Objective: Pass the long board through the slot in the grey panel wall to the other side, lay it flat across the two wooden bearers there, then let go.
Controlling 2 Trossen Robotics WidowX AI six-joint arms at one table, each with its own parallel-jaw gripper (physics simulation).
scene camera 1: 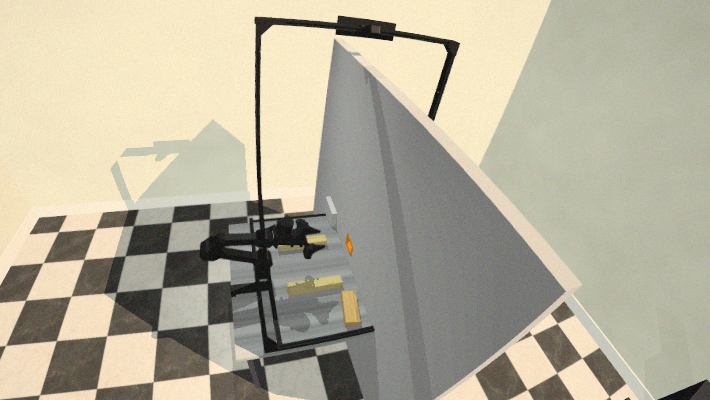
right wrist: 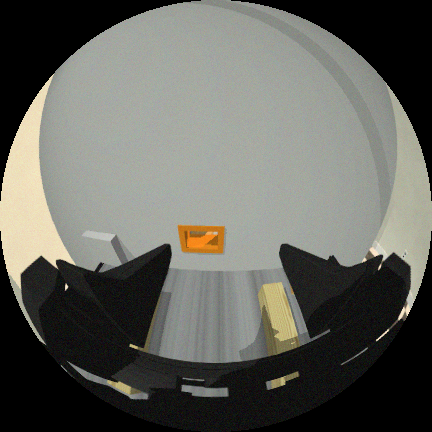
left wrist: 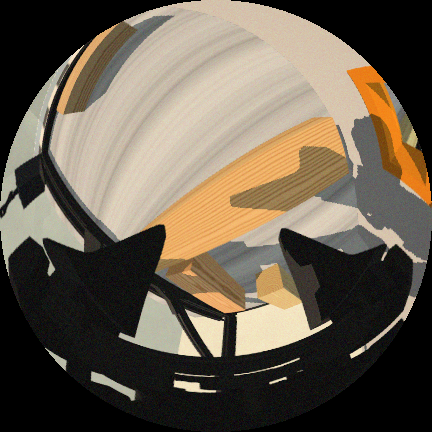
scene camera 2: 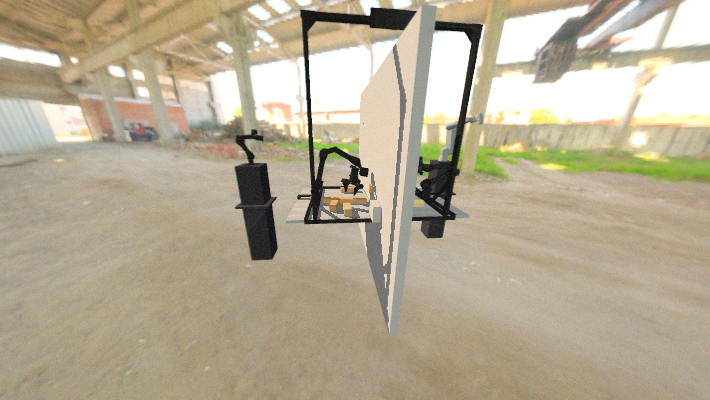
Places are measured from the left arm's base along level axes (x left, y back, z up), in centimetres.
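Pixels of known places: left gripper, fingertip midpoint: [left wrist: 224, 232] [scene camera 2: 349, 193]; right gripper, fingertip midpoint: [scene camera 1: 322, 238] [right wrist: 227, 250]; right arm's base, origin of the base link: [scene camera 1: 262, 273] [scene camera 2: 425, 196].
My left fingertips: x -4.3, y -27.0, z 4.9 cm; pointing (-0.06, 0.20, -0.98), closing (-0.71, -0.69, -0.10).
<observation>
Ahead of a thing's pixels: the offset from my left fingertips to its top centre. "spot": to the spot under its first point.
The long board @(dx +0.0, dy +4.0, dz -3.3 cm) [scene camera 2: 345, 200] [left wrist: 215, 205] appears to lie level on the left arm's side of the grey panel wall [scene camera 1: 450, 260] [scene camera 2: 382, 130] [right wrist: 215, 125], one end near the wall. My left gripper [scene camera 2: 352, 192] [left wrist: 224, 232] is open and empty, above the board, which runs aslant past its fingertips in the left wrist view. The orange-rimmed slot @(spot: dx -1.4, dy -20.4, dz +1.0 cm) [scene camera 1: 349, 245] [left wrist: 416, 176] [right wrist: 202, 251] is in the wall. On the far side, two wooden bearers lie on the table: one bearer @(dx +15.0, dy -41.5, dz -2.4 cm) [scene camera 1: 317, 285] [right wrist: 274, 305] and another bearer @(spot: dx -10.1, dy -34.7, dz -2.4 cm) [scene camera 1: 317, 240]. My right gripper [scene camera 1: 321, 239] [right wrist: 227, 250] is open and empty above that second bearer, facing the wall.
Loose wood blocks lie around the board: an orange block @(dx -10.9, dy +11.8, dz -1.8 cm) [scene camera 2: 333, 205] [left wrist: 212, 282], a pale block @(dx -21.5, dy +3.4, dz -1.8 cm) [scene camera 2: 347, 209] [left wrist: 277, 286] and another block @(spot: dx +26.9, dy -1.2, dz -6.3 cm) [left wrist: 100, 70]. A further block @(dx +29.7, dy -28.6, dz -3.0 cm) [scene camera 1: 351, 308] lies by the wall on the right arm's side. A black frame [scene camera 1: 258, 125] [scene camera 2: 308, 110] surrounds the table.
</observation>
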